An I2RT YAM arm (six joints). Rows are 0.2 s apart.
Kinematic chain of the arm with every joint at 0, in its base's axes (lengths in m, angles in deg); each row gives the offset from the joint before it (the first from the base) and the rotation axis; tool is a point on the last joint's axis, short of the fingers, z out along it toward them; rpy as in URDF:
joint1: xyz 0 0 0.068 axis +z
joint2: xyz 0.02 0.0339 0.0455 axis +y
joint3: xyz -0.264 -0.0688 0 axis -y
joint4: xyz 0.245 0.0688 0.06 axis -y
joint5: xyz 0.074 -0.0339 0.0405 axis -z
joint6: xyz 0.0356 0 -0.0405 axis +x
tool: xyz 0 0 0 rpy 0 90 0
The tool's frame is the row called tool.
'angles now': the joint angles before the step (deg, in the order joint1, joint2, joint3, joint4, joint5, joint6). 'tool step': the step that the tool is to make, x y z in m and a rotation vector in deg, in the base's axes. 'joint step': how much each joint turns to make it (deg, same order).
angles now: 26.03, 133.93, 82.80, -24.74, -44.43, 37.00
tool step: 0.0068, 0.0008, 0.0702, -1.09, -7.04, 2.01
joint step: -0.10, -7.77, 4.76, -9.57, 3.35, -4.25
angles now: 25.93, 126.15, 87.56, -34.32, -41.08, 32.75
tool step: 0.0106, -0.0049, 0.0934, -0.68, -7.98, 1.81
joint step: -0.99, -5.51, 13.06, -14.93, 2.92, -5.14
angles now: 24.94, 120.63, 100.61, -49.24, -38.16, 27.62
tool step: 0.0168, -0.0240, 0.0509, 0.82, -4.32, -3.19
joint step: -3.66, -0.56, 10.20, -7.08, 0.69, -1.00
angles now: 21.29, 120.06, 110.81, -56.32, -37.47, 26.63
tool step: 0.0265, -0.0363, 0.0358, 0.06, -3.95, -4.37
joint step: -5.40, 3.65, 13.52, -7.20, 0.64, -1.81
